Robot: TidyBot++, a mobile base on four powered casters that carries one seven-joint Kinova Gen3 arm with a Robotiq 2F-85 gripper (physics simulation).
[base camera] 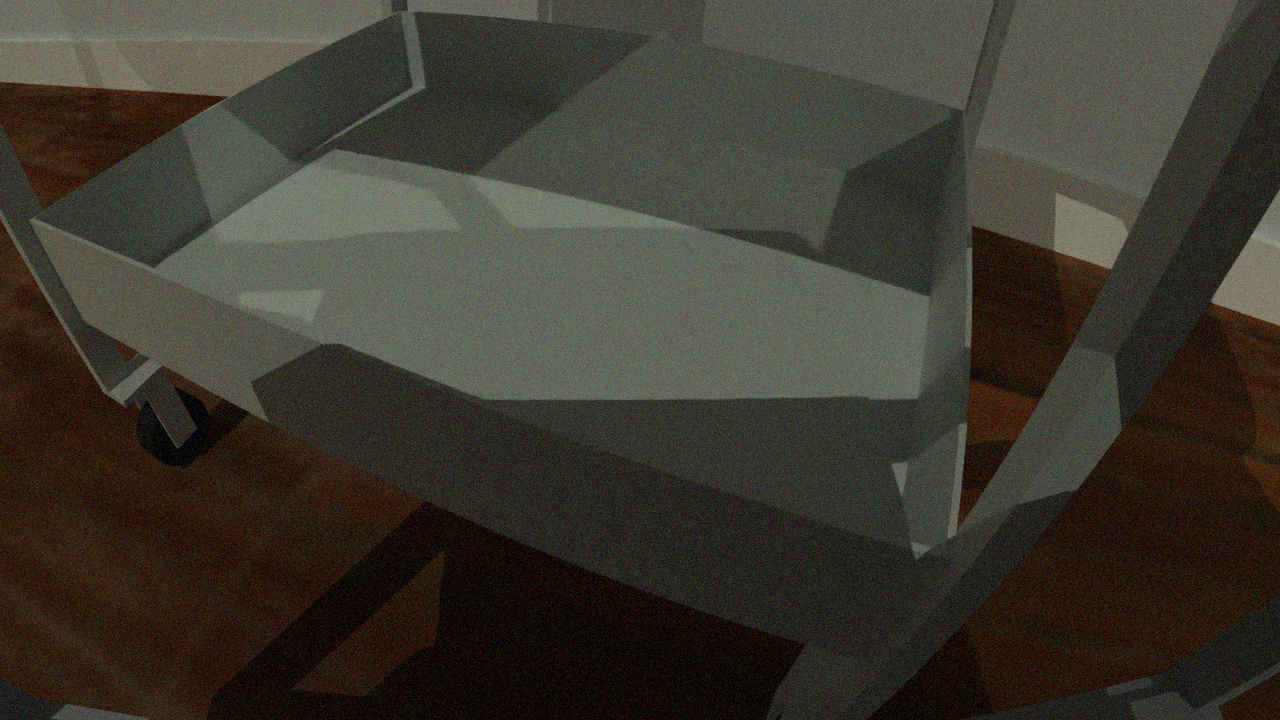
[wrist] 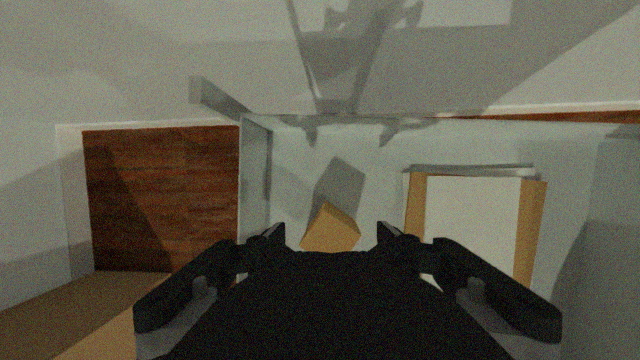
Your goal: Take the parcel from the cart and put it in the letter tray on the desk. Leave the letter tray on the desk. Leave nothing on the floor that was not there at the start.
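Places are measured from the arm's base along level axes (x down, y right, z back), in millimetres.
Where they show: gripper, between the fingertips: (wrist: pixel 330 231).
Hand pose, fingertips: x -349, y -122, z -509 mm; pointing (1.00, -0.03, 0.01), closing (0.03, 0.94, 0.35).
After its pixels a point has its place.
A small tan box (wrist: pixel 331 232) {x -322, y -125, z -498 mm}, which looks like the parcel, sits turned at an angle in the cart's upper tray in the wrist view. Its lower part is hidden behind my gripper. My gripper (wrist: pixel 330 231) {x -349, y -122, z -509 mm} is open and empty; its two fingertips appear on either side of the box, which seems to lie below them. The cart (base camera: pixel 134 291) {x 215, y -216, z -311 mm} (wrist: pixel 254 165) {x -304, y -186, z -603 mm} is pale grey; its lower tray shows in the base camera view. The letter tray and the desk do not show clearly in either view.
A larger tan object with a broad white top (wrist: pixel 472 215) {x -279, y 44, z -442 mm} lies in the cart's tray, right of the small box. The cart's raised side wall is close on the left. A wall (wrist: pixel 150 60) {x -117, y -413, z -977 mm} stands behind the cart. Tan-brown surfaces (wrist: pixel 105 330) {x 61, y -1202, z -300 mm} show at lower left.
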